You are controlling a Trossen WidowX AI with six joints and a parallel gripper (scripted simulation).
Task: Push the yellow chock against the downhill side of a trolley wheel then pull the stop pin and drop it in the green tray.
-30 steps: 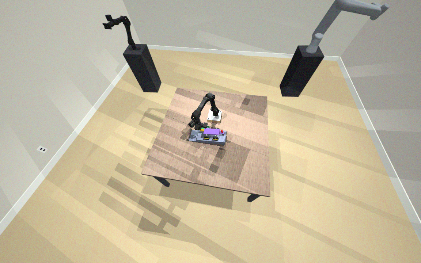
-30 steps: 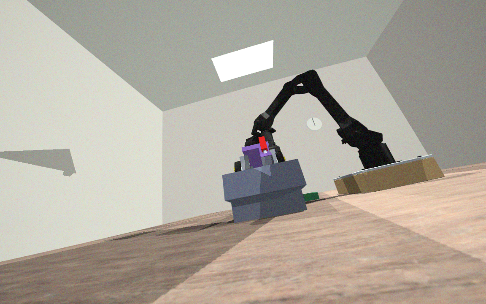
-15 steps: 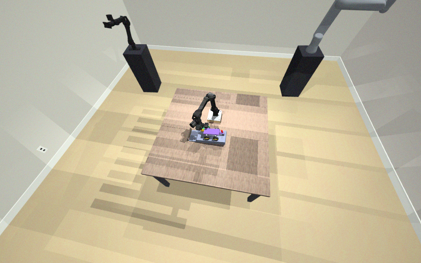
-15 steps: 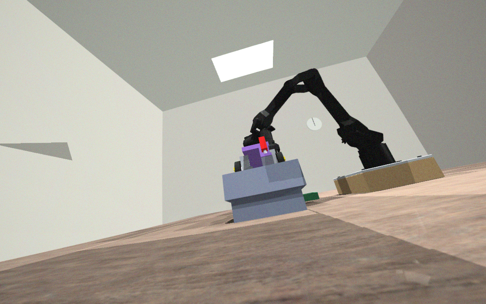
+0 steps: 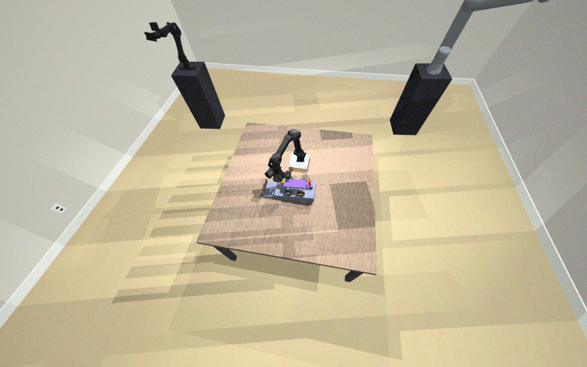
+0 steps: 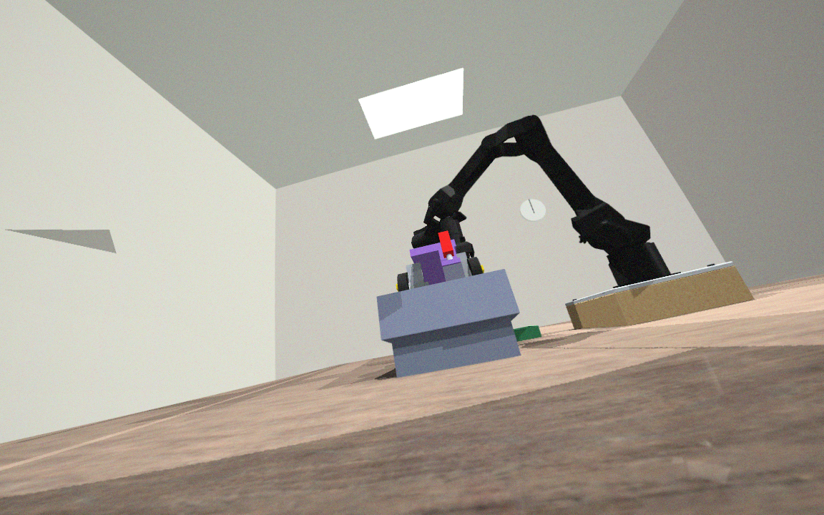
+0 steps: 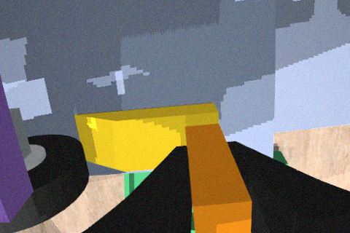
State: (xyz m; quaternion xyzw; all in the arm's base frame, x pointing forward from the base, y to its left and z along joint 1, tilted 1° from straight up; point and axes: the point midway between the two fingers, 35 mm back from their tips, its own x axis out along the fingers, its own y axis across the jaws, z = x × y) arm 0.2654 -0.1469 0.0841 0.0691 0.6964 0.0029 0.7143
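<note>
Now: gripper tip 2 cm to the right of the yellow chock and 1 cm above it. From my gripper tip the other things lie so: blue-grey ramp (6 cm ahead, 12 cm to the left, 5 cm below); then red-headed stop pin (5 cm ahead, 24 cm to the left, 3 cm above); then purple-topped trolley (6 cm ahead, 13 cm to the left, 2 cm above).
</note>
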